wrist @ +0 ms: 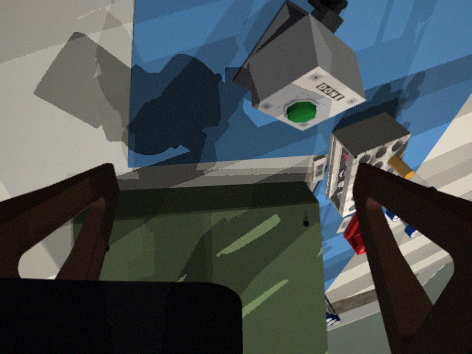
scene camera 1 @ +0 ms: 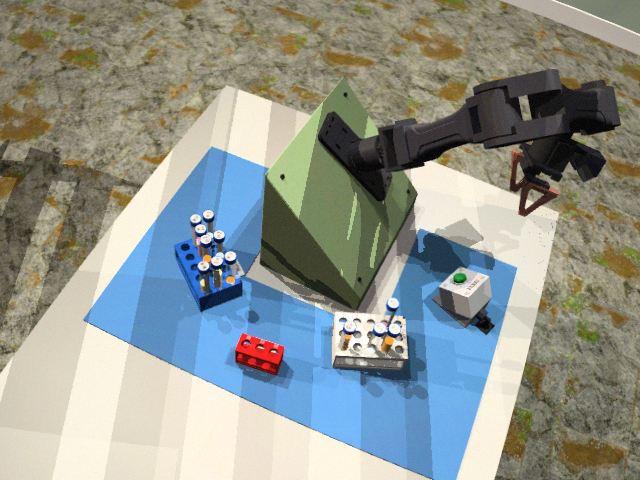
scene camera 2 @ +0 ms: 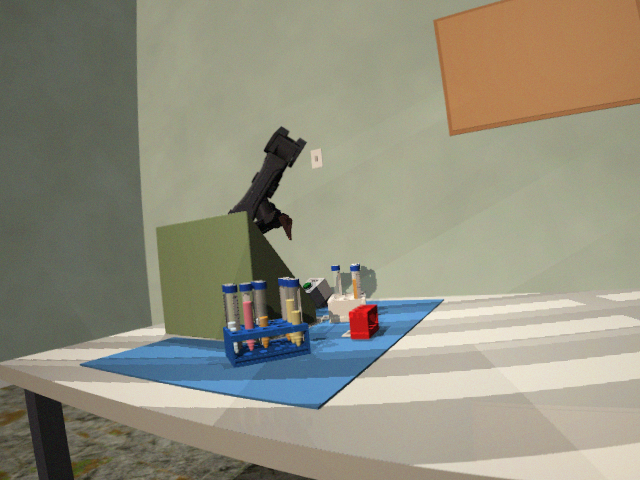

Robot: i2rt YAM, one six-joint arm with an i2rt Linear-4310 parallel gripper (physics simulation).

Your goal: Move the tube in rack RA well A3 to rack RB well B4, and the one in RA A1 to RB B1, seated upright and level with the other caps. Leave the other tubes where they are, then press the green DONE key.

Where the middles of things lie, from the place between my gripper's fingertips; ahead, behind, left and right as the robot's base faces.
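Relative to the grey box with green button point(scene camera 1: 464, 295), my hand is 140 mm above it, 130 mm short of it and 20 mm to the left of it.
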